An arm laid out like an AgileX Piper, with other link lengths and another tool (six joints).
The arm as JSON. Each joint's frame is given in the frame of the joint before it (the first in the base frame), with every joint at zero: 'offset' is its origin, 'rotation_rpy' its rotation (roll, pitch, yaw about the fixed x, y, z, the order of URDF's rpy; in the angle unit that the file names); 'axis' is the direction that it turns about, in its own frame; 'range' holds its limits. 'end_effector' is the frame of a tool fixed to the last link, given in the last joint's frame.
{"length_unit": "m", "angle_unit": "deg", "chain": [
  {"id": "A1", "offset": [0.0, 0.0, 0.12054], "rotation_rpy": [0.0, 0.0, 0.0], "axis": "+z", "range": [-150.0, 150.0]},
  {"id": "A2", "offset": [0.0, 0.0, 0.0], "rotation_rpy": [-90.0, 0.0, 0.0], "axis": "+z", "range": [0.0, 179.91]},
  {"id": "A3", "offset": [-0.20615, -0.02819, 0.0], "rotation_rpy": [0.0, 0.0, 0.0], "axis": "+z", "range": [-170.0, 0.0]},
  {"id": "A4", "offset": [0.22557, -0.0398, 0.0], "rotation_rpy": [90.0, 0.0, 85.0], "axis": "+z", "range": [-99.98, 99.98]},
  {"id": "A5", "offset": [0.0, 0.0, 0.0], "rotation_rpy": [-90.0, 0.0, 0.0], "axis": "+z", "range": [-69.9, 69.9]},
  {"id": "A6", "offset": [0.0, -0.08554, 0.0], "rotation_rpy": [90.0, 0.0, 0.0], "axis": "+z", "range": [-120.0, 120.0]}
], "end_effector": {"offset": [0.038, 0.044, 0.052], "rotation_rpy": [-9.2, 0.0, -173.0]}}
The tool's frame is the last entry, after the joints.
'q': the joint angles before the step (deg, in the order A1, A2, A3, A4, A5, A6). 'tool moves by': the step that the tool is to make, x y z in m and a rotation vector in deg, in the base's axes. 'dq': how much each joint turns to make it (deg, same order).
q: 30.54, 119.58, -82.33, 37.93, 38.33, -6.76
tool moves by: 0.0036, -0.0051, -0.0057, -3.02, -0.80, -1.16
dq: -0.01, 0.00, -0.01, -5.27, -0.79, 4.23
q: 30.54, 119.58, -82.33, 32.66, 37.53, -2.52
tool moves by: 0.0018, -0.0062, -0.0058, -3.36, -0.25, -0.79
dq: 0.01, -0.01, 0.01, -5.67, 0.16, 4.46
